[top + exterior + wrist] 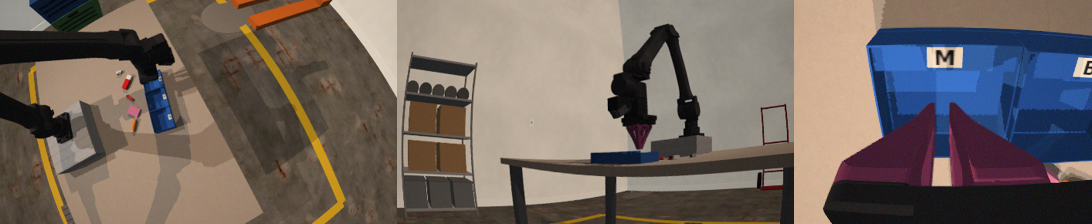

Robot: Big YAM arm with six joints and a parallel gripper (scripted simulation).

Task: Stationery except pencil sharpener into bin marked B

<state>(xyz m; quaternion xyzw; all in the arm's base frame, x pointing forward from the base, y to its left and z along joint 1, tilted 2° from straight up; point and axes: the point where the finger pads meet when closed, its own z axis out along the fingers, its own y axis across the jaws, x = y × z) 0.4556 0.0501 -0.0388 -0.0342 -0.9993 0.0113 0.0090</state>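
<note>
Now: the pink eraser block 13 cm behind my hand, 8 cm to the right of it and 5 cm below it. The rest, counted from my hand: red-and-white eraser (12 cm behind, 6 cm to the left, 5 cm below); small red piece (13 cm behind, 5 cm below, 2 cm to the right); joined blue bins (8 cm to the right, 3 cm below, 1 cm behind).
</note>
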